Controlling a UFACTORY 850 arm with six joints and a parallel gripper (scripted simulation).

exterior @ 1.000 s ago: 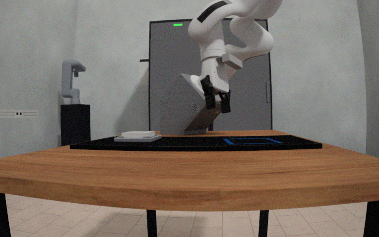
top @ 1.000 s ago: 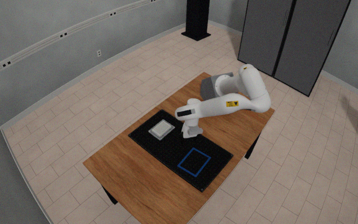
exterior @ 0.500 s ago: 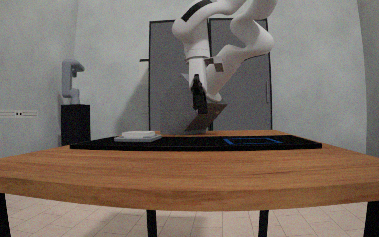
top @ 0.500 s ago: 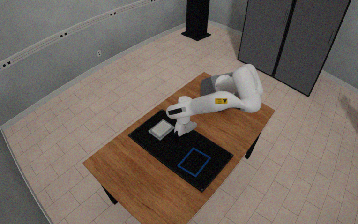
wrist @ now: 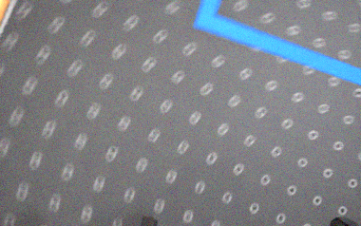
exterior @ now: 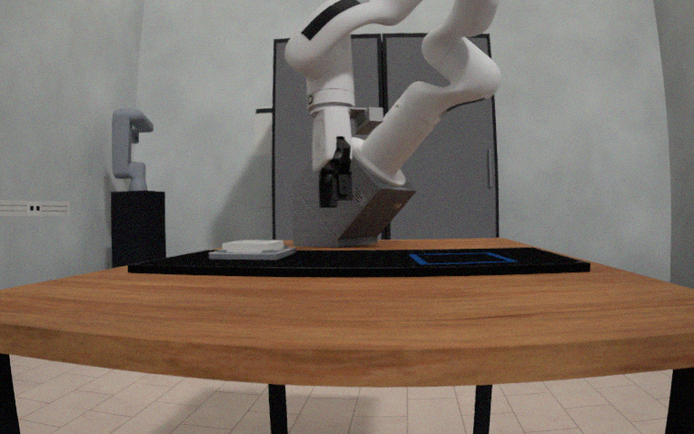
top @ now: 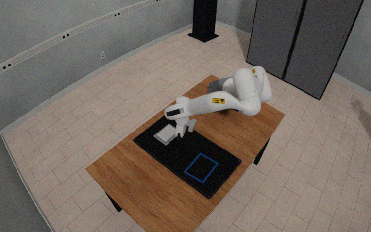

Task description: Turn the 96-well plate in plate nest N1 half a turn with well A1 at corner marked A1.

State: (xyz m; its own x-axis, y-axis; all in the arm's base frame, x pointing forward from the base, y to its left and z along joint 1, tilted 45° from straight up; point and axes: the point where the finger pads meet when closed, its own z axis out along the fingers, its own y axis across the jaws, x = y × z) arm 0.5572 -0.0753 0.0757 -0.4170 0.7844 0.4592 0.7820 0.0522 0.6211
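Now: hand 15 cm to the left of the white 96-well plate, 8 cm above it and 2 cm past it. The rest, counted from my hand: grey plate nest: 15 cm to the right, 10 cm below, 2 cm behind.
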